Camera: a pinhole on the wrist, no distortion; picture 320 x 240 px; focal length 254.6 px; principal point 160.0 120.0 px. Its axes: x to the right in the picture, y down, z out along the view. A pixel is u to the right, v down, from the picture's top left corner.
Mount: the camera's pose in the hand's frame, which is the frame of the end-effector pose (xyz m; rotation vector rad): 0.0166 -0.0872 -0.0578 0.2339 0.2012 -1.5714
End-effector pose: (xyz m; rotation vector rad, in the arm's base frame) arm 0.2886 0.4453 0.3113 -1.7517 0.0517 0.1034
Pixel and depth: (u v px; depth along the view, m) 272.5 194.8 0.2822
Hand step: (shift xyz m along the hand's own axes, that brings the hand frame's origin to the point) 0.0922 -0.2854 0.1811
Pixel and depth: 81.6 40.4 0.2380
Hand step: -0.0624 -0.0806 0.1897
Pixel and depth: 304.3 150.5 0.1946
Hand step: 0.0346 -0.2468 0.0997
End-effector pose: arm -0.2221 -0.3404 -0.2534 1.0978 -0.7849 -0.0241
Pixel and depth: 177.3 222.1 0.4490
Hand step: 0.1864 -0.2417 0.3691
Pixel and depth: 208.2 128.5 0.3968
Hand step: 0.0204 -0.2680 0.3035
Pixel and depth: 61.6 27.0 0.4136
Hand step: -0.1422 -0.0442 0.3808
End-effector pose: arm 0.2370 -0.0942 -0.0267 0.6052 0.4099 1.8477
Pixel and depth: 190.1 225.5 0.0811
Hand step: 0.0483 -0.1190 0.0182
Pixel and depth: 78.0 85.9 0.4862
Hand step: -0.0579 -0.0684 0.4514
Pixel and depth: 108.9 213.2 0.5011
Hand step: 0.1898 -0.1299 0.4551
